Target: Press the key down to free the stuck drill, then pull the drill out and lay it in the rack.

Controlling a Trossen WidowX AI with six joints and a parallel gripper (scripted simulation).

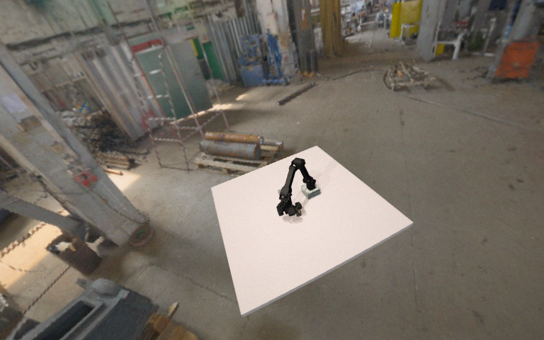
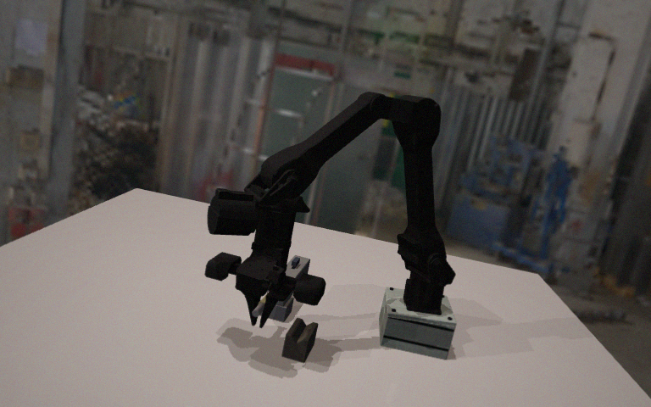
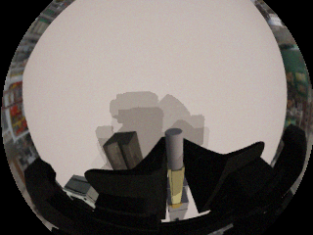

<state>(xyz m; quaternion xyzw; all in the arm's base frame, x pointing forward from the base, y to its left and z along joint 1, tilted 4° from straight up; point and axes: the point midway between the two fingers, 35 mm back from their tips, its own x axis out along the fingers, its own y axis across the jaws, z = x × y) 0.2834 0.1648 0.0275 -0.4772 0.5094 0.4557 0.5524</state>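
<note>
Right now my gripper tip is 4 cm to the left of the drill and 3 cm below it. From my gripper tip the other things lie so: rack: 7 cm behind, 3 cm to the right, 2 cm below.
</note>
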